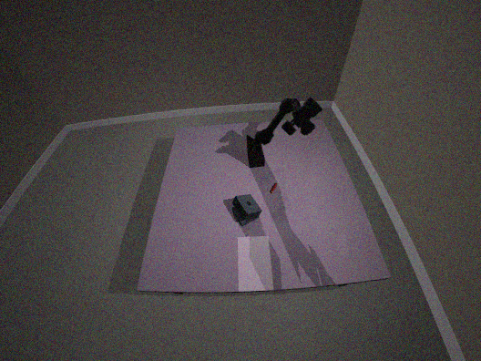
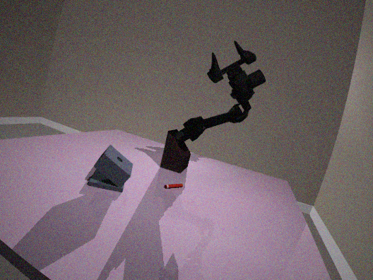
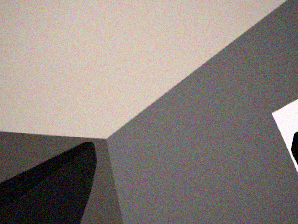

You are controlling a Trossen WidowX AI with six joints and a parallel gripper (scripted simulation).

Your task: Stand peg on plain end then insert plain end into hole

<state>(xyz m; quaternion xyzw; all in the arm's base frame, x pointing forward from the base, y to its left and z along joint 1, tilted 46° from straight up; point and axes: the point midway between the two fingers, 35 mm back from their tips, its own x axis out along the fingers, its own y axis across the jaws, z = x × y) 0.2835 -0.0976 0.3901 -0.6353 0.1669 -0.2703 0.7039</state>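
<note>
The red peg lies 1 cm ahead of my gripper tip, 7 cm to the right of it and 54 cm below it. The rest, counted from my gripper tip: sloped panel: 17 cm ahead, 22 cm to the right, 48 cm below.
</note>
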